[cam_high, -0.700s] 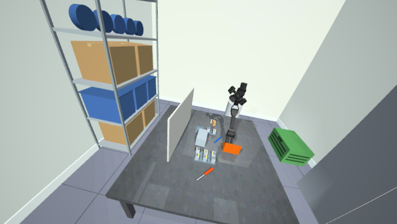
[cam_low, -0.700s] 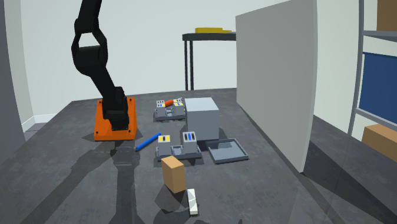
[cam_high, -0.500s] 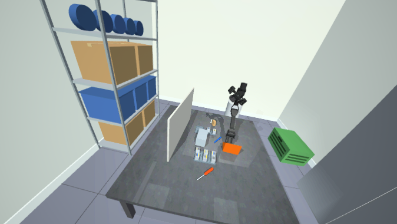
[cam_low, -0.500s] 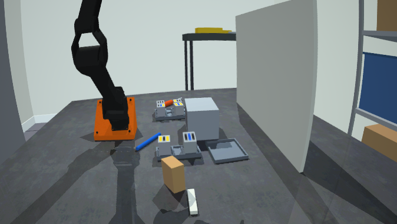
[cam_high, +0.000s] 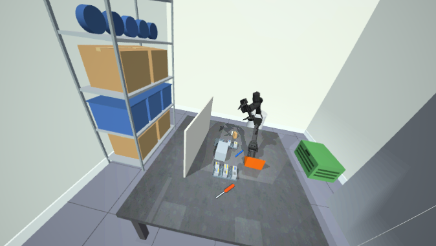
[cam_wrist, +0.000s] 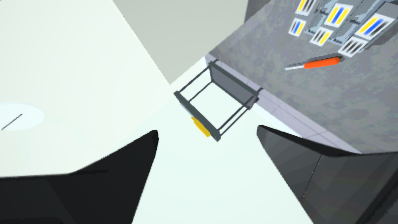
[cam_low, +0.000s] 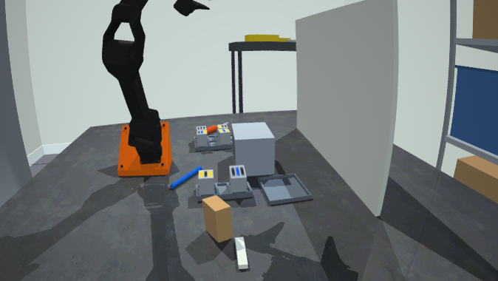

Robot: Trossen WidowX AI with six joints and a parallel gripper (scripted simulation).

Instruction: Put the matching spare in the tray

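Now: gripper tip 90 mm short of the grey spare, 130 mm to the right of it and 440 mm above it. The rest, counted from my gripper tip: tall white panel 310 mm ahead, 60 mm to the right, 270 mm below; then grey mounted unit 80 mm ahead, 40 mm to the right, 440 mm below; then rack 10 mm ahead, 160 mm to the left, 480 mm below.
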